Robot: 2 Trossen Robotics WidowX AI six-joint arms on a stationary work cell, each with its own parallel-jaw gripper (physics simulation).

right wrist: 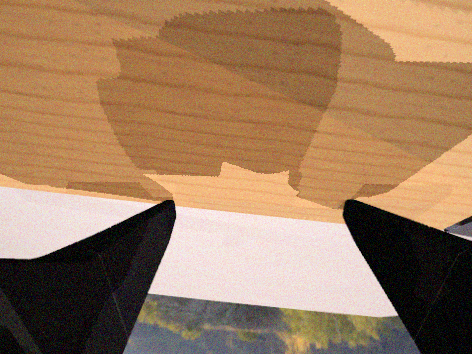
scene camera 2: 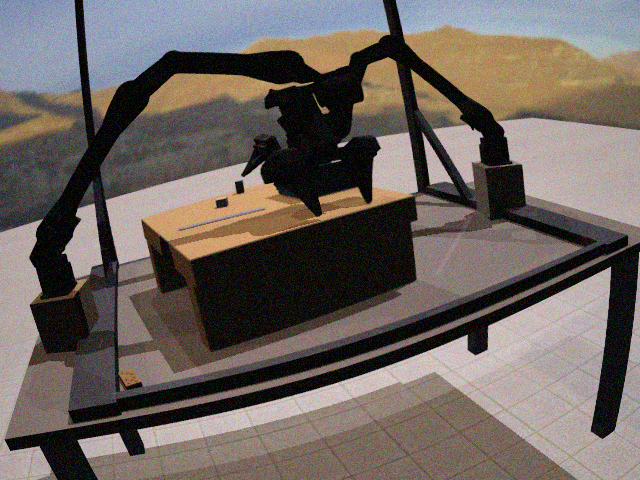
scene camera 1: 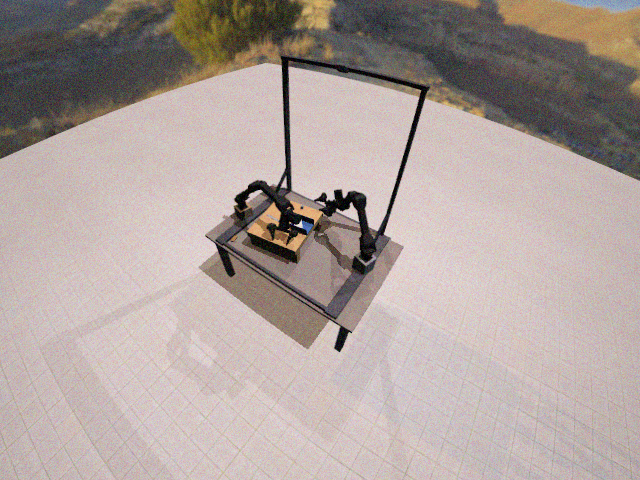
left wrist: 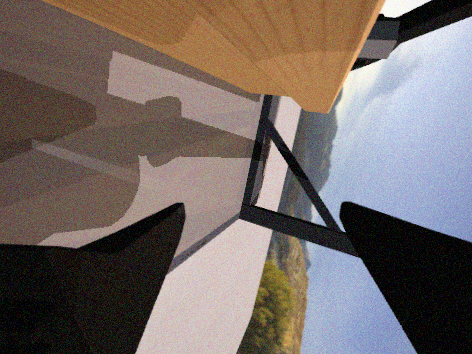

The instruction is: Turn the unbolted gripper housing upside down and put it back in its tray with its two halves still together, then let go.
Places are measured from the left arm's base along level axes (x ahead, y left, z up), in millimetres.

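Pixels of known places: left gripper, fingertip midpoint: (scene camera 1: 316, 205) (left wrist: 262, 209); right gripper, fingertip midpoint: (right wrist: 259, 207) (scene camera 2: 345, 208) (scene camera 1: 279, 242); left arm's base at its link origin: (scene camera 2: 496, 163) (scene camera 1: 365, 256); right arm's base at its link origin: (scene camera 2: 59, 291) (scene camera 1: 242, 206).
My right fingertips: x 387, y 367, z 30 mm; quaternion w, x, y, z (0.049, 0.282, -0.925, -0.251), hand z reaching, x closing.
Note:
For each thing: its top centre in the pictures, then the offset to it from my right fingertips. Level surfaces: height alone.
- wooden platform at its top centre: (scene camera 2: 256, 206) (scene camera 1: 286, 221) 137 mm ahead, 139 mm right, 3 mm down
- table at its surface level: 148 mm down
- thin pale rod at its top centre: (scene camera 2: 220, 218) 194 mm ahead, 93 mm right, 2 mm down
- small orange piece at its top centre: (scene camera 2: 129, 377) 337 mm ahead, 179 mm left, 139 mm down
A tray with dark walls and a blue inside (scene camera 1: 308, 225) (scene camera 2: 334, 178) sits on the wooden platform, partly covered by the right arm. A small pale patch shows inside it in scene camera 1; I cannot tell whether this is the housing or how it lies. My right gripper (scene camera 1: 280, 241) (scene camera 2: 343, 207) (right wrist: 259, 207) is open and empty, low over the platform in front of the tray, fingers pointing down. My left gripper (scene camera 1: 318, 205) (left wrist: 262, 209) is open and empty, behind the tray beyond the platform edge; in scene camera 2 the right arm partly hides it.
The wooden platform (scene camera 1: 262, 230) (scene camera 2: 305, 263) (left wrist: 300, 65) (right wrist: 225, 185) stands on the table (scene camera 2: 454, 258). A thin pale rod (scene camera 2: 222, 219) and two small dark blocks, one (scene camera 2: 221, 202) nearer than the other (scene camera 2: 239, 187), are on its left part. A small orange piece (scene camera 2: 130, 378) lies near the table's front left.

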